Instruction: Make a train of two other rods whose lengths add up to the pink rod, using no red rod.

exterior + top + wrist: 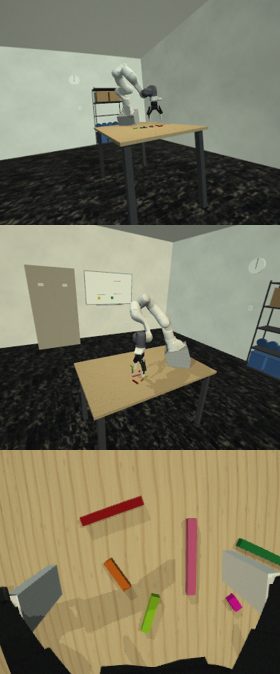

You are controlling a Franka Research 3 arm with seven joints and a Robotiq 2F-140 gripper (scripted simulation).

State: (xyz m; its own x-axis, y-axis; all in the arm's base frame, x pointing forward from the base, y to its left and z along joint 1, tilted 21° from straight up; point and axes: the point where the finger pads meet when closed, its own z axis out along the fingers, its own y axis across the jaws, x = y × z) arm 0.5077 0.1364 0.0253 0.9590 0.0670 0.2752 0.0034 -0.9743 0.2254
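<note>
The orange rod lies 20 mm behind my hand, 30 mm to the left of it and 70 mm below it. Also, from my hand: red rod (50 mm ahead, 30 mm to the left, 70 mm below); then pink rod (10 mm behind, 60 mm to the right, 70 mm below); then magenta rod (70 mm behind, 110 mm to the right, 70 mm below).
</note>
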